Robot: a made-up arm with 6 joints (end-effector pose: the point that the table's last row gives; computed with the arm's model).
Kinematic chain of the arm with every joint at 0, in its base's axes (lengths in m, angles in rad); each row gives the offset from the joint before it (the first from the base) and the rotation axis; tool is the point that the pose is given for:
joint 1: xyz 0 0 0.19 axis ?
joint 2: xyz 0 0.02 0.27 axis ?
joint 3: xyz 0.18 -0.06 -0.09 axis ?
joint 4: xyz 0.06 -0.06 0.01 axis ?
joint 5: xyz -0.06 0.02 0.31 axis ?
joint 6: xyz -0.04 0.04 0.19 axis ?
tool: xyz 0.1 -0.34 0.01
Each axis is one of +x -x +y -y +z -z.
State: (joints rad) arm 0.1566 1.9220 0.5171 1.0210 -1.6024 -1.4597
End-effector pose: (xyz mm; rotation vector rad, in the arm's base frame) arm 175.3 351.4 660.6 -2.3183 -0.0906 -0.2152
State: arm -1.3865 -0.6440 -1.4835 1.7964 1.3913 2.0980
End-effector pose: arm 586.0 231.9 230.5 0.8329 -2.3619 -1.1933
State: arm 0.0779 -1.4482 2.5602 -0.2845 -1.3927 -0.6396
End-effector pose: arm 653.8 -451.5 537.1 -0.2414 0.8462 0.2358
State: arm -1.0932 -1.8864 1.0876 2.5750 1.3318 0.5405
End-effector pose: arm 32.2 226.9 181.4 1.8187 0.6186 1.2901
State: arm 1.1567 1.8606 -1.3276 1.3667 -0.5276 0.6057
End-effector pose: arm 8.3 163.6 -29.8 -0.5664 1.5773 0.8793
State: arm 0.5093 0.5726 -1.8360 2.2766 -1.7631 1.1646
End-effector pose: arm 395.4 17.9 -5.9 -0.4924 0.5677 0.8010
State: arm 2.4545 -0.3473 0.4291 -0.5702 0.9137 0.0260
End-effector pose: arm 154.7 -268.2 -557.3 2.0163 -0.3659 0.3055
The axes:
joint 1: +x
joint 2: +y
joint 3: -y
joint 4: -z
joint 5: +y
joint 6: +x

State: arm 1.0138 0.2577 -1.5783 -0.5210 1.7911 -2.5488
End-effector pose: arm 288.8 219.6 460.4 -0.4718 1.2771 -2.4625
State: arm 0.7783 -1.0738 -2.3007 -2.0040 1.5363 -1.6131
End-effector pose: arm 354.7 -270.0 879.9 -0.4895 -1.7796 2.4427
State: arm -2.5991 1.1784 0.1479 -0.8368 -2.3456 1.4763
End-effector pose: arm 410.6 211.0 5.4 -0.0923 0.4438 1.1046
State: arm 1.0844 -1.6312 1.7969 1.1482 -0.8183 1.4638
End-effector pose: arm 49.1 -233.6 115.7 0.6141 1.6693 0.0123
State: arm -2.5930 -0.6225 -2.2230 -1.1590 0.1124 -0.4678
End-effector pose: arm 853.0 129.9 283.9 -1.3523 1.6743 -0.9042
